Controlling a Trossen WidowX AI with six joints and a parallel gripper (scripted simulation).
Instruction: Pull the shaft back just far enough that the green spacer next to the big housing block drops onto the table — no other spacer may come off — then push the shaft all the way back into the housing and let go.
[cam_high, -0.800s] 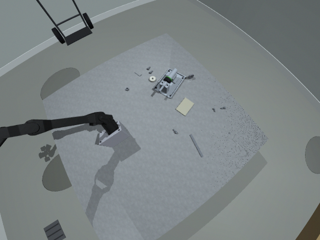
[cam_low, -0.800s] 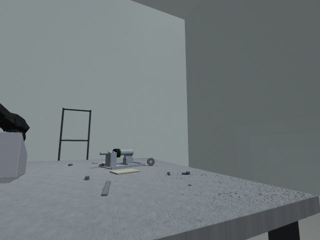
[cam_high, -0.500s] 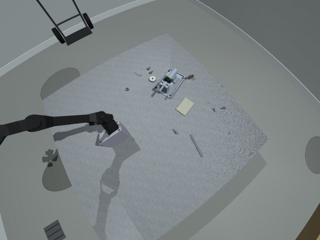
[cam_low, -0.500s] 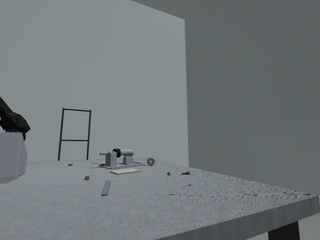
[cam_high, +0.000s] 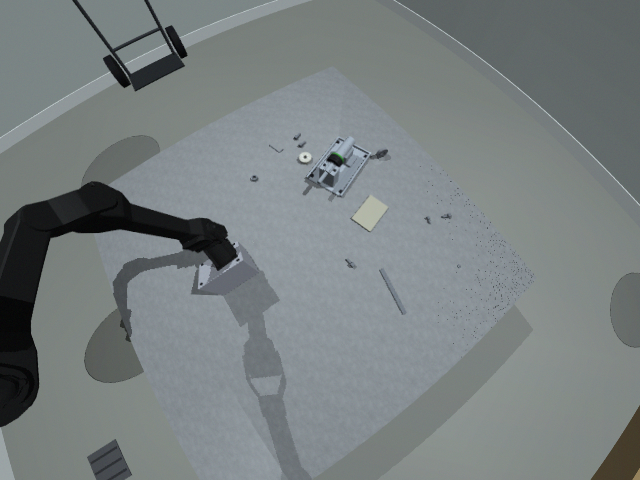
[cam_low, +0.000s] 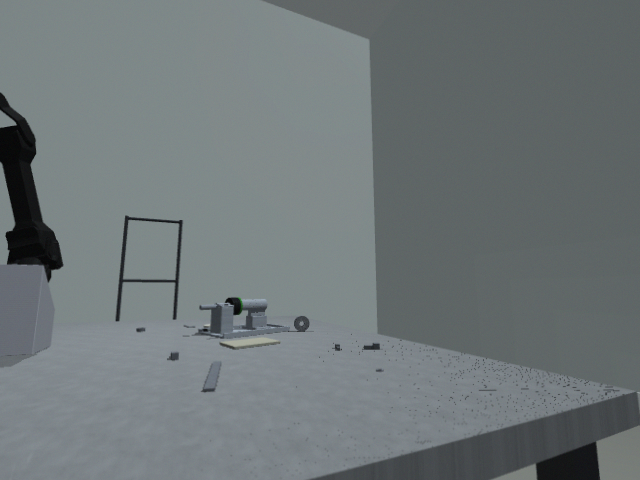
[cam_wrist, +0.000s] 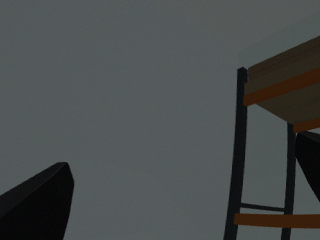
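Right now the grey shaft is 530 mm ahead of my gripper tip, 300 mm to the left of it and 670 mm below it. From my gripper tip the other things lie so: green spacer (560 mm ahead, 310 mm to the left, 670 mm below); grey bar (410 mm ahead, 150 mm to the right, 750 mm below); dark spacer (540 mm ahead, 300 mm to the left, 670 mm below).
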